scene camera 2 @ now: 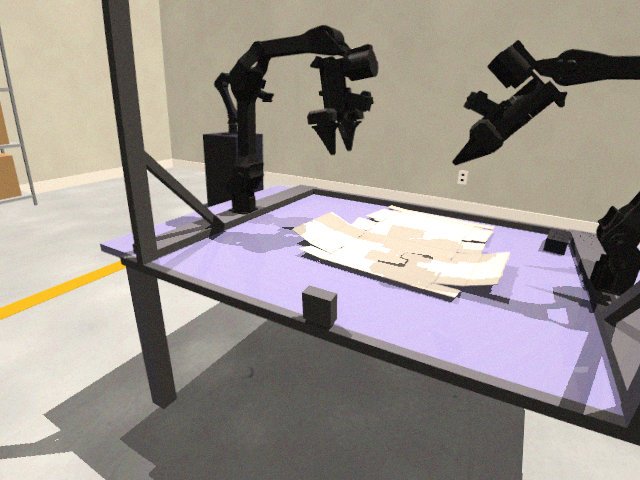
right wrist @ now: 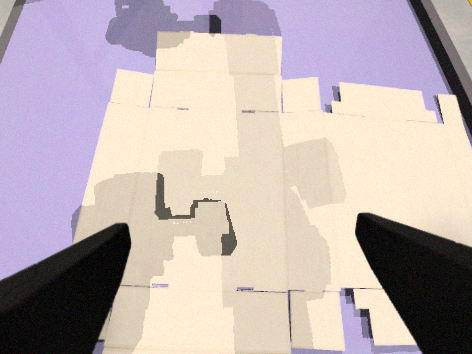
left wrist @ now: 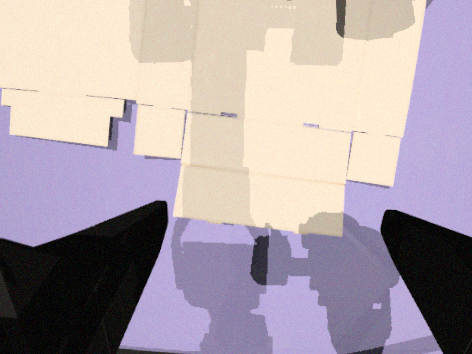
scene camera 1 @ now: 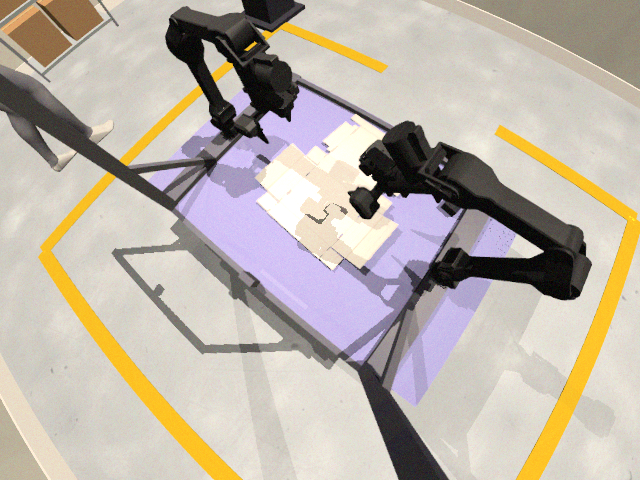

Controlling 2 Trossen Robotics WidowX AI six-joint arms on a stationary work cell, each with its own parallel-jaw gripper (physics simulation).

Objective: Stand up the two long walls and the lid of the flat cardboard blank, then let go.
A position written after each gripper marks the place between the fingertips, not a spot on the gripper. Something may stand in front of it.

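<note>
You've got the left gripper (scene camera 2: 341, 152), (scene camera 1: 278, 132), (left wrist: 275, 216), and it's open with nothing in it. The right gripper (scene camera 2: 457, 160), (scene camera 1: 359, 179), (right wrist: 244, 228) is open as well and holds nothing. There's a small dark block (scene camera 2: 319, 305) too, and a dark metal frame (scene camera 2: 587, 249), (scene camera 1: 405, 447), (right wrist: 440, 41).
</note>
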